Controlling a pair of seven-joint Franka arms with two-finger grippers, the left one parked.
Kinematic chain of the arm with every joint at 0, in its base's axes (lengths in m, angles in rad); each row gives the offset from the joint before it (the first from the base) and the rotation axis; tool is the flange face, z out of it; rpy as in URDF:
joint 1: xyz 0 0 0.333 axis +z
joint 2: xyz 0 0 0 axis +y
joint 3: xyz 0 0 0.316 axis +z
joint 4: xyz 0.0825 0 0 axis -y
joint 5: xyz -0.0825 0 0.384 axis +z
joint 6: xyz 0 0 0 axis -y
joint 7: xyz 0.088 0 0 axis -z
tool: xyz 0 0 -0.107 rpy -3.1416 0 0
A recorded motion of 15 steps. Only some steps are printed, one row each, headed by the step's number.
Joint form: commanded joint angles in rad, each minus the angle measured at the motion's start. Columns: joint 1, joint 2, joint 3, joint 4, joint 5, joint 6, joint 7.
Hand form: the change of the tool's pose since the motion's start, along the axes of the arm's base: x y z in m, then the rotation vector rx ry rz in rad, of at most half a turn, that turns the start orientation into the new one. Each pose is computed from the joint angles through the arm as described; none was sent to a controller.
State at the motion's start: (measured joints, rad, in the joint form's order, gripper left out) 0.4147 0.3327 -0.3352 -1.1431 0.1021 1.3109 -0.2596
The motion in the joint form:
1: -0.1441 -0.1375 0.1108 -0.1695 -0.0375 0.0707 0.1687
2: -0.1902 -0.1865 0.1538 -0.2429 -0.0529 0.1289 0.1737
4: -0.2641 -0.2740 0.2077 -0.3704 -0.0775 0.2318 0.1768
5: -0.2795 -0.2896 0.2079 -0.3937 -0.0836 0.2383 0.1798
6: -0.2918 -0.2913 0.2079 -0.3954 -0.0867 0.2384 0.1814
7: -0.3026 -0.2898 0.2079 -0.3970 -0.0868 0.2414 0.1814
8: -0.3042 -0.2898 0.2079 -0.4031 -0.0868 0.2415 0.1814
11: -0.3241 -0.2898 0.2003 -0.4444 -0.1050 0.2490 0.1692
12: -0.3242 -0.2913 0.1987 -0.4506 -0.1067 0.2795 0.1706
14: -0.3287 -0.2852 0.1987 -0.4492 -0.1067 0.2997 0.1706
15: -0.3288 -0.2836 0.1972 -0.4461 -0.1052 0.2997 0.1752
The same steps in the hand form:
1: -0.0220 -0.0527 0.0071 0.0068 -0.0250 -0.2207
2: -0.0289 -0.0631 0.0058 0.0127 -0.0559 -0.2340
4: -0.0436 -0.0846 0.0046 0.0153 -0.1174 -0.2615
5: -0.0477 -0.0946 0.0030 0.0099 -0.1168 -0.2797
6: -0.0481 -0.1019 0.0032 0.0062 -0.1174 -0.2934
7: -0.0475 -0.1080 0.0018 0.0052 -0.1174 -0.3042
8: -0.0477 -0.1089 -0.0010 0.0043 -0.1115 -0.3058
11: -0.0491 -0.1264 -0.0197 -0.0184 -0.0801 -0.3196
12: -0.0465 -0.1277 -0.0193 -0.0172 -0.1060 -0.3225
14: -0.0427 -0.1302 -0.0204 -0.0165 -0.1216 -0.3269
15: -0.0422 -0.1309 -0.0198 -0.0156 -0.1230 -0.3332

